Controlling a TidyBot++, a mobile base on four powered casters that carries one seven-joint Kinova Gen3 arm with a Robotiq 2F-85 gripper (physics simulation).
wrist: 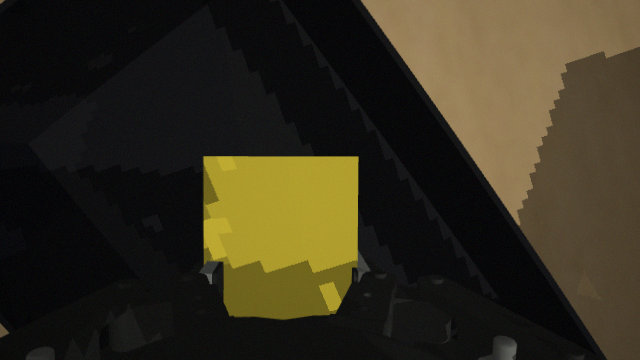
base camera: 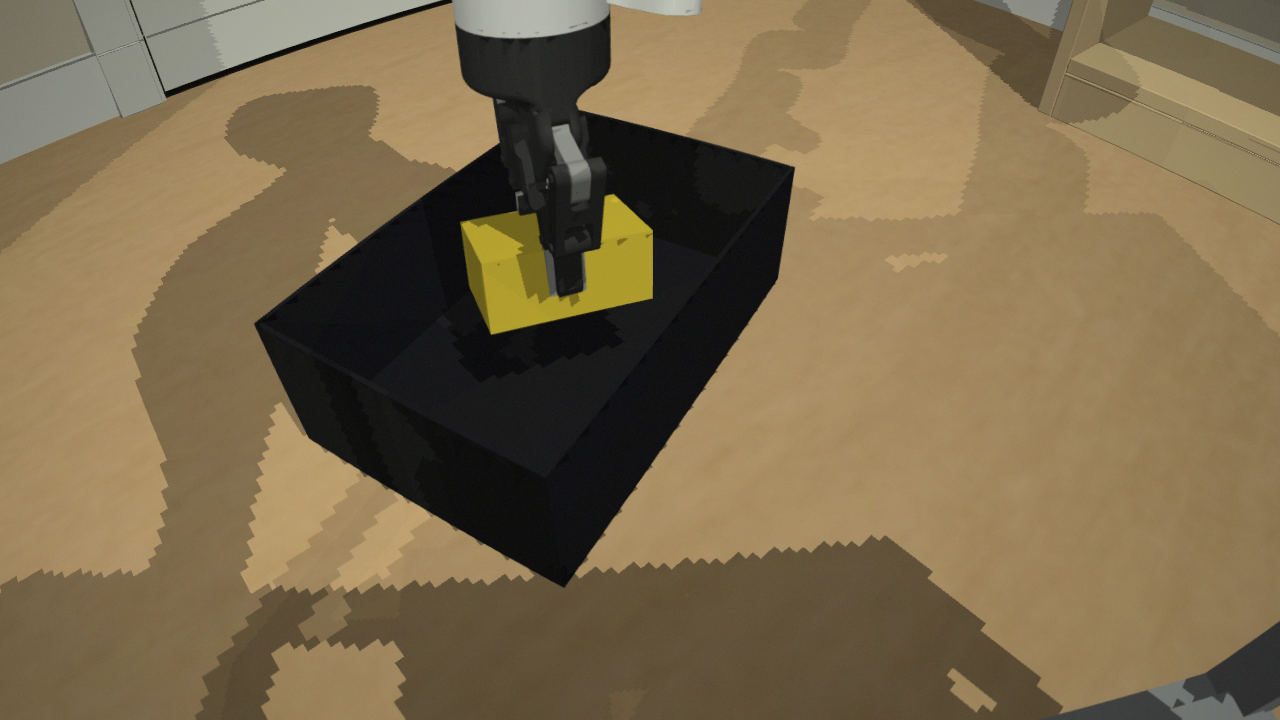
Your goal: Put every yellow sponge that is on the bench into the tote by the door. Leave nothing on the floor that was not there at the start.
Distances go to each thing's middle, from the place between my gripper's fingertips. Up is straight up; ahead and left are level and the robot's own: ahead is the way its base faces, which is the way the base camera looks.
Now: hand 30 mm above the black tote [base camera: 530, 440] and 10 mm short of it.
